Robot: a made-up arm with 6 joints.
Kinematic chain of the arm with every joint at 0, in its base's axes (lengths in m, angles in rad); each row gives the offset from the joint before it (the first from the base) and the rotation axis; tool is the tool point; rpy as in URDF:
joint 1: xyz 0 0 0.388 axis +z
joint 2: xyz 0 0 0 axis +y
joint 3: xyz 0.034 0 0.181 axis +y
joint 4: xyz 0.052 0 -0.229 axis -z
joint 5: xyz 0 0 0 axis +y
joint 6: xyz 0.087 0 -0.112 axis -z
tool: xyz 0 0 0 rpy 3.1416 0 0
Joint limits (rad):
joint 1: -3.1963..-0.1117
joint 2: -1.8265..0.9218
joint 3: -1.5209..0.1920
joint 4: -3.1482..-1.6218
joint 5: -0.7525..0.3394
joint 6: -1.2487..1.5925
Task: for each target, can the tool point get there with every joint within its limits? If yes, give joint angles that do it. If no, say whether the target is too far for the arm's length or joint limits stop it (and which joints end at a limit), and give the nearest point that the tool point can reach.
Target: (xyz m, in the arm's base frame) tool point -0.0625 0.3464 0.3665
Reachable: no: joint limits stop it (at a limit: joint 2, joint 3) | nearest point -0.0281 0.1559 0.3411 | short by 0.195 m
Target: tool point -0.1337 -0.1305 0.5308
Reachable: yes | joints -2.9309 -1.0098 -0.7111 -2.2369 -0.4458 1.0153
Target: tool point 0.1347 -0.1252 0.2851
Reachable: yes | joints -0.9357 -0.3254 -0.3293 -2.6387 0.1378 1.2071
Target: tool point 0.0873 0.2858 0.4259
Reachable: no: joint limits stop it (at a limit: joint 1, joint 3, joint 4, joint 5) | nearest point 0.0811 0.1317 0.4335 | short by 0.154 m
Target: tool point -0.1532 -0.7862 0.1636
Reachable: no: too far | nearest point -0.0838 -0.4299 0.2653 | short by 0.377 m
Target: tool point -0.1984 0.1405 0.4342
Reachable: no: joint limits stop it (at a limit: joint 2, joint 3) | nearest point -0.1182 0.0837 0.3855 | short by 0.110 m
